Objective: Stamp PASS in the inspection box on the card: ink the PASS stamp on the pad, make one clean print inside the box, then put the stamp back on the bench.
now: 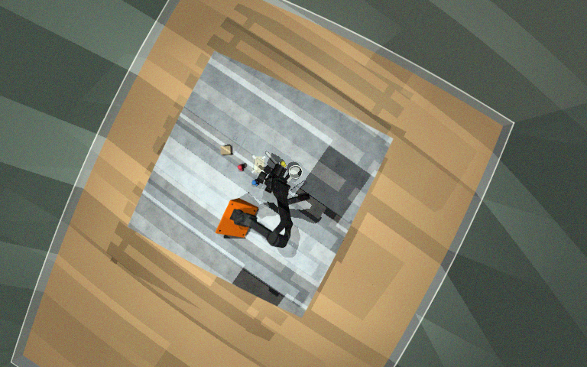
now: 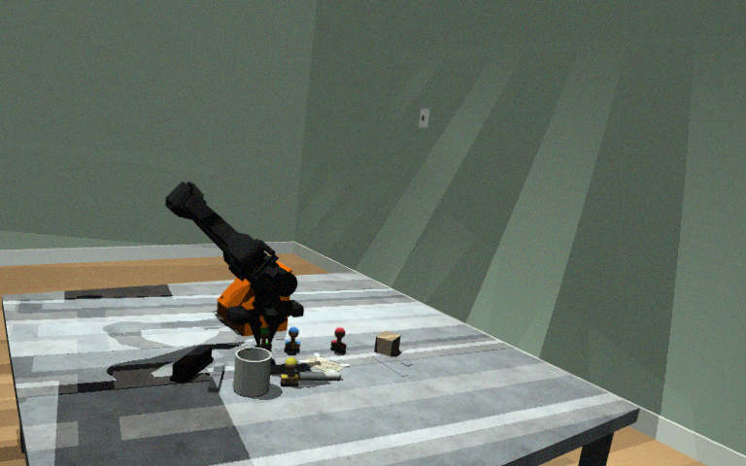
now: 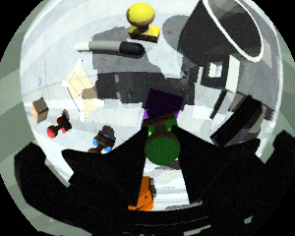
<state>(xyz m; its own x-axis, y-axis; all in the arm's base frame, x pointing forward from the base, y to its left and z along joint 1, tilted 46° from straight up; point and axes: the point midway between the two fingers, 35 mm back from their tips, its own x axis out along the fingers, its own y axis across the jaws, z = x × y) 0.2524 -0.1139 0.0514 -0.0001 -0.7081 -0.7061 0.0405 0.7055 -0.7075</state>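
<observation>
Right now my gripper tip is 5 cm above the dark purple ink pad. From my gripper tip the other things lie so: green-knobbed stamp: right at my gripper tip; blue-knobbed stamp: 11 cm to the left, 5 cm behind, 3 cm below; yellow-knobbed stamp: 13 cm ahead, 3 cm below, 1 cm to the left.
</observation>
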